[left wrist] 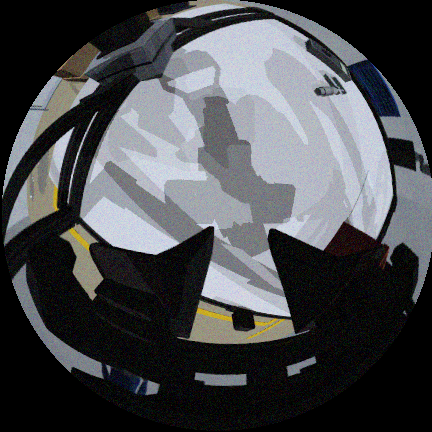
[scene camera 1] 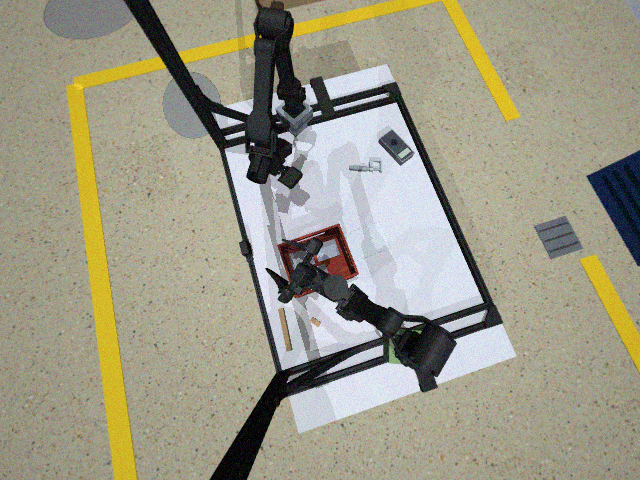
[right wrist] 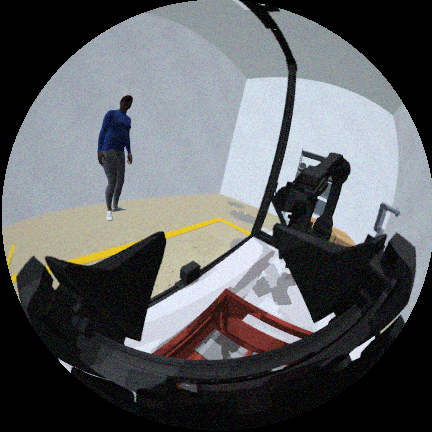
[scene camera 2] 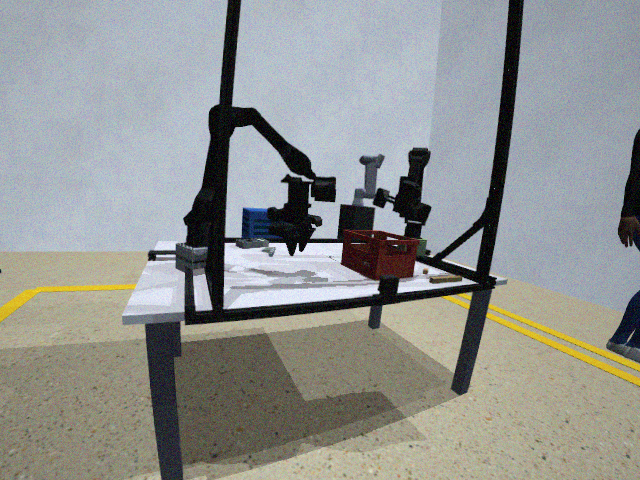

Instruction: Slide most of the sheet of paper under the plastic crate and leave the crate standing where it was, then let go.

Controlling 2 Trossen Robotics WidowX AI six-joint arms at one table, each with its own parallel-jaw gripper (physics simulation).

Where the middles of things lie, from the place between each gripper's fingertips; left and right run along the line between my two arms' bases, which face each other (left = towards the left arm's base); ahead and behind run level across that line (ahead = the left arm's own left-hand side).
Now: the red plastic crate (scene camera 1: pixel 341 265) 17 cm below my right hand, 11 cm ahead of it and 4 cm to the right of it. Round my right hand: white paper sheet (scene camera 1: pixel 369 240): 30 cm ahead, 24 cm below, 3 cm to the right.
My left hand is 32 cm to the left of the red plastic crate and 1 cm above it. Also, from my left hand: white paper sheet: 20 cm ahead, 31 cm to the right, 7 cm below.
